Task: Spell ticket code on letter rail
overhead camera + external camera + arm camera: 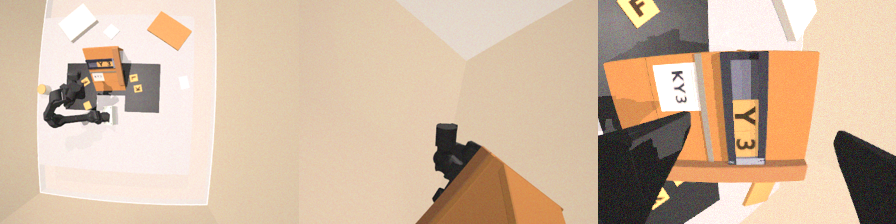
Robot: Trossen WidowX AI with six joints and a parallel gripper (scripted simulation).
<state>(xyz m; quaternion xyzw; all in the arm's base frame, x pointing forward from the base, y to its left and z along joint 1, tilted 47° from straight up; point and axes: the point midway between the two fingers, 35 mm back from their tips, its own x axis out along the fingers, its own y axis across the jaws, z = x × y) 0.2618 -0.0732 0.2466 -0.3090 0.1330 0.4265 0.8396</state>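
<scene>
The k tile is 20 mm ahead of my gripper tip, 310 mm to the right of it and 310 mm below it. The rest, counted from my gripper tip: f tile: 10 mm ahead, 120 mm to the left, 310 mm below; black mat: 40 mm behind, 100 mm to the right, 310 mm below; white ticket: 50 mm ahead, 20 mm to the right, 210 mm below.
</scene>
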